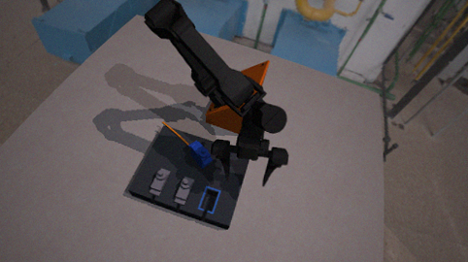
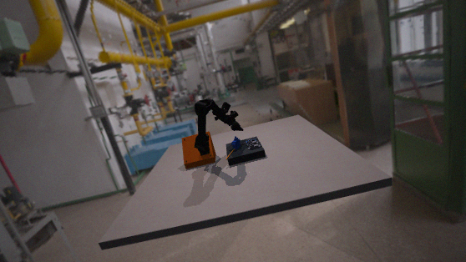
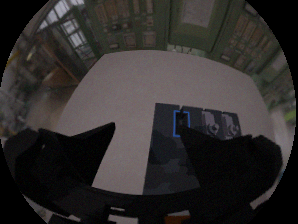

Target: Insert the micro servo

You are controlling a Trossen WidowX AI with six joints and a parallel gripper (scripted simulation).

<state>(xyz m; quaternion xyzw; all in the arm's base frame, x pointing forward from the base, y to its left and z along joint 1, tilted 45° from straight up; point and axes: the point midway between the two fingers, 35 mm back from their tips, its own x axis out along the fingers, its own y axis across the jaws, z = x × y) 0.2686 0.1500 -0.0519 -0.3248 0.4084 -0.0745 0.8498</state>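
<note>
Now: the robot deck 15 cm to the right of my gripper tip, 11 cm below it and 6 cm behind it.
</note>
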